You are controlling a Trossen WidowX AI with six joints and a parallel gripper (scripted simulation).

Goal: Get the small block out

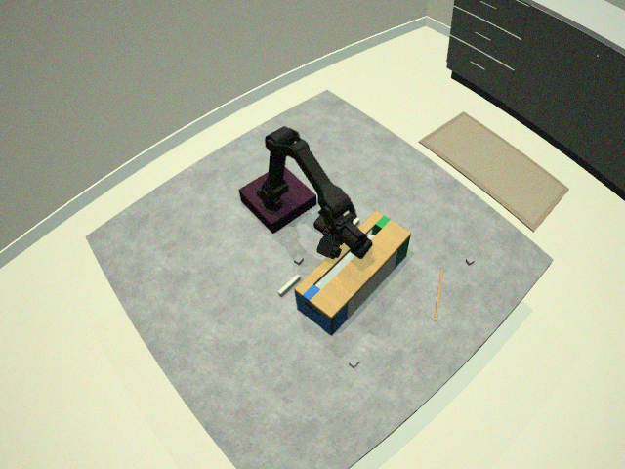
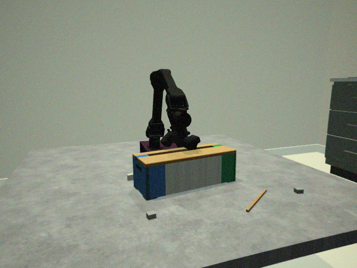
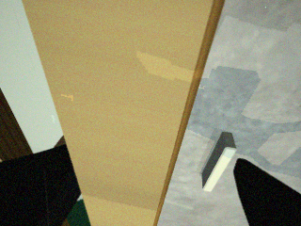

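Right now the tan block is 60 mm ahead of my gripper tip and 20 mm to the left of it. From my gripper tip the other things lie so: orange stick: 320 mm ahead, 80 mm to the left, 80 mm below; box: 30 mm ahead, 60 mm to the right, 30 mm below.
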